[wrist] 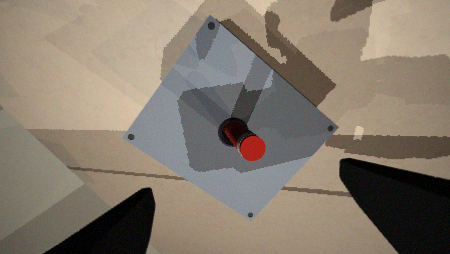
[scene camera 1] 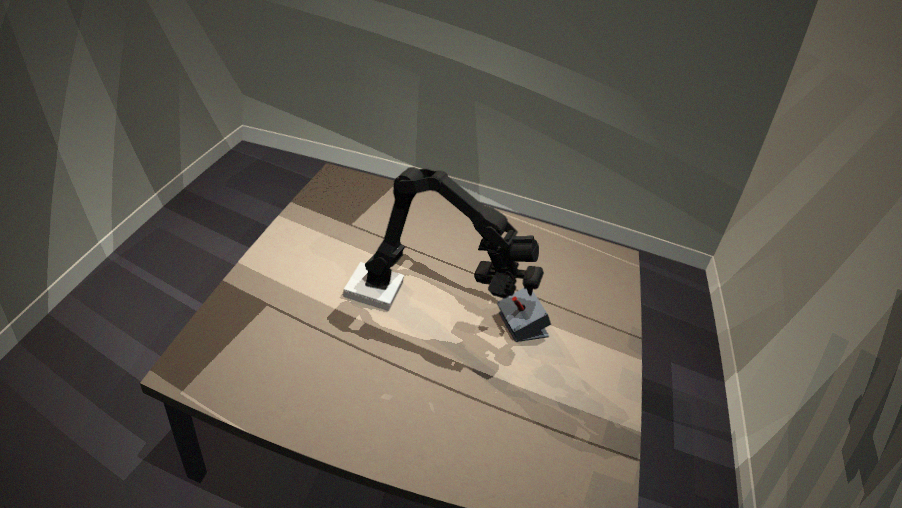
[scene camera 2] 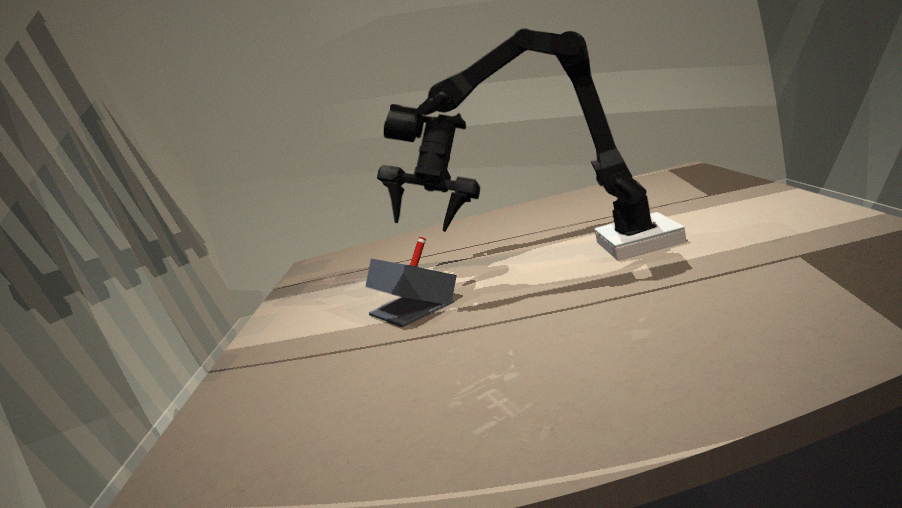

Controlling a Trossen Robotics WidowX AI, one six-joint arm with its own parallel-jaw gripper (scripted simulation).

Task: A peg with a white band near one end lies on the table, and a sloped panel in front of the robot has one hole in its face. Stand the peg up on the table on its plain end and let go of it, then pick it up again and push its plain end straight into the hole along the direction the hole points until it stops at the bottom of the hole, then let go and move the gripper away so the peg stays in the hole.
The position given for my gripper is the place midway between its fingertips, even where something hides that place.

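Sloped panel (scene camera 2: 400, 280), (wrist: 217, 77). Dark flat foot (scene camera 2: 403, 311). My gripper (scene camera 2: 419, 227), (wrist: 247, 181), (scene camera 1: 516, 292): open, holding nothing.
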